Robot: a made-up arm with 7 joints. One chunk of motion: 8 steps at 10 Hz.
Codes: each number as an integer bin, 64 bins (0 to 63) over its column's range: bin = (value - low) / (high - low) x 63, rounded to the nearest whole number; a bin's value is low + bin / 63 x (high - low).
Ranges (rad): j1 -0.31..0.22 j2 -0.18..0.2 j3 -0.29..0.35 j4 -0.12..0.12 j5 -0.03..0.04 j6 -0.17..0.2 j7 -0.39..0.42
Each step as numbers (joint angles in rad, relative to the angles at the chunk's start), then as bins.
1 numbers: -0.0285 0.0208 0.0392 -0.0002 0.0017 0.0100 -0.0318
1 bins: 33 33 32 31 29 31 28
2 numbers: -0.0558 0.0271 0.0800 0.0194 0.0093 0.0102 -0.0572
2 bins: 30 34 36 37 35 31 26
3 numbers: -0.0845 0.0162 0.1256 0.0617 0.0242 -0.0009 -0.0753
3 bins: 27 33 41 48 49 29 24
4 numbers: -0.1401 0.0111 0.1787 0.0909 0.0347 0.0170 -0.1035
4 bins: 20 32 46 55 58 32 22
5 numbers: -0.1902 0.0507 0.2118 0.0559 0.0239 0.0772 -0.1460
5 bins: 14 38 49 46 49 42 19
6 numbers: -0.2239 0.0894 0.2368 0.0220 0.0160 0.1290 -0.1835
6 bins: 10 45 52 37 41 51 16
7 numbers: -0.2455 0.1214 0.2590 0.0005 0.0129 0.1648 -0.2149
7 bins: 8 50 54 32 39 57 14
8 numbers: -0.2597 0.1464 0.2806 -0.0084 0.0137 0.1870 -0.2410
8 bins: 6 54 56 29 39 61 12
